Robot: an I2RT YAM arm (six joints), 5 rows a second.
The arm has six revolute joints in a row. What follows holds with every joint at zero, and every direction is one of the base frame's. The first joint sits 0.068 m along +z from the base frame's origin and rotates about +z. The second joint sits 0.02 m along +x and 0.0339 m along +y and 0.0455 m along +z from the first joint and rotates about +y. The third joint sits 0.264 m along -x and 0.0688 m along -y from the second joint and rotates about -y. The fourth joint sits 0.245 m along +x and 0.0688 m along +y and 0.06 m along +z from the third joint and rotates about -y. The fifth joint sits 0.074 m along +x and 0.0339 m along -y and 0.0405 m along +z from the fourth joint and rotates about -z. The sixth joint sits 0.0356 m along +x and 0.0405 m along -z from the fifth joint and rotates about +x. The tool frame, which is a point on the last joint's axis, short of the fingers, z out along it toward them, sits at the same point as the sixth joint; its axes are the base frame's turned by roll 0, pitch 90 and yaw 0 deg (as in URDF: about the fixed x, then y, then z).
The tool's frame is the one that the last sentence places.
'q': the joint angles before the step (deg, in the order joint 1, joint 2, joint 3, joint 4, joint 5, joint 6). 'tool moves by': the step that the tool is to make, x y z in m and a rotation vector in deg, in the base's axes. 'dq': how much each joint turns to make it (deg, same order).
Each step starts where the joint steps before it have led.
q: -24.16, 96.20, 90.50, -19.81, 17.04, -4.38
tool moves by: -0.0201, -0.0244, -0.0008, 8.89, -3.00, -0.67
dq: -5.23, -0.94, -0.03, -3.67, -8.27, 6.38
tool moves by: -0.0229, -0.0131, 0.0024, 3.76, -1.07, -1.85
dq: -3.77, -2.36, -1.44, -2.25, -3.51, 2.39
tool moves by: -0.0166, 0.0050, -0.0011, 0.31, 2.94, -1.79
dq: -0.61, -2.92, -2.30, -3.19, 1.71, -0.57
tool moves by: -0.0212, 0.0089, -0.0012, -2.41, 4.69, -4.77
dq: -0.07, -4.13, -3.48, -2.98, 6.46, -1.29
